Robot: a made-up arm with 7 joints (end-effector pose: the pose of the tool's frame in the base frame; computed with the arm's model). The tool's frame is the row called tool.
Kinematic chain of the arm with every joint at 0, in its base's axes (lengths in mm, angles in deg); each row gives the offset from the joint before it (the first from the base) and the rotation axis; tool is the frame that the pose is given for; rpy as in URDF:
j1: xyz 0 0 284 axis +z
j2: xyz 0 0 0 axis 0 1 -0.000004
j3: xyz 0 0 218 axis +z
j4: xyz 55 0 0 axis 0 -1 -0.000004
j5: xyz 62 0 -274 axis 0 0.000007 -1
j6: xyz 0 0 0 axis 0 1 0.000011
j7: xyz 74 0 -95 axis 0 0.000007 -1
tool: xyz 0 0 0 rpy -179.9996 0 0
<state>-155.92 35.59 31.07 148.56 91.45 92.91 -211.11</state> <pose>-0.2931 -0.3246 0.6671 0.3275 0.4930 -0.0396 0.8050</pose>
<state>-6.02 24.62 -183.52 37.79 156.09 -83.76 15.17</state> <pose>-0.1226 0.0644 0.3782 -0.9553 0.1423 -0.1709 0.1950</pose>
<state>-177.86 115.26 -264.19 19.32 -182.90 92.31 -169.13</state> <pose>0.0446 -0.3160 0.3407 0.3451 0.6278 -0.6913 0.0934</pose>
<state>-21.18 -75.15 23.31 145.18 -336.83 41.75 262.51</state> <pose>-0.4302 0.2696 0.6384 -0.1711 0.2739 0.6413 0.6960</pose>
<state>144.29 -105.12 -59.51 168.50 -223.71 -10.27 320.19</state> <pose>0.5280 -0.2045 0.1481 0.3638 0.6800 0.1402 0.6210</pose>
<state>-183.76 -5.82 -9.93 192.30 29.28 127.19 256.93</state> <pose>-0.0007 -0.0515 0.7827 0.7222 -0.3936 -0.4359 0.3655</pose>
